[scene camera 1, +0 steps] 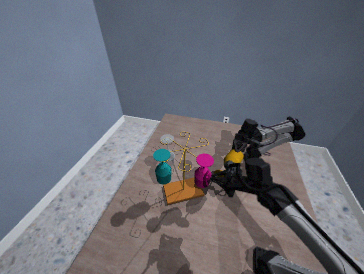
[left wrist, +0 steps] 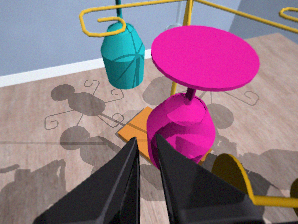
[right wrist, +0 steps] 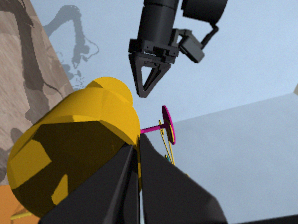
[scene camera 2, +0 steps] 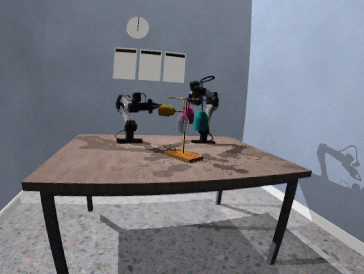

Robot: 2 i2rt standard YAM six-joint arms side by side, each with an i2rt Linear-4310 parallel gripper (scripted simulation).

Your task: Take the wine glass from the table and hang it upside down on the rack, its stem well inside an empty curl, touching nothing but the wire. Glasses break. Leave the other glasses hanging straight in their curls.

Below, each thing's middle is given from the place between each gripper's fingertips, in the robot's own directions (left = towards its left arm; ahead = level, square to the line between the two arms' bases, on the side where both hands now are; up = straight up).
My left gripper is now 7 cm past the yellow wine glass [right wrist: 51, 160], 12 cm to the left of it and 6 cm above it. From my left hand the other things lie so: magenta glass [left wrist: 203, 58]: 4 cm ahead, 6 cm to the right, 3 cm below; wire rack [scene camera 1: 183, 190]: 14 cm ahead, 11 cm to the right, 14 cm below.
I see the yellow wine glass 4 cm ahead of my right hand, 8 cm to the left of it and 3 cm below it. Also, from my right hand: magenta glass 15 cm ahead, 15 cm to the left, 1 cm below; then wire rack 25 cm ahead, 10 cm to the left, 12 cm below.
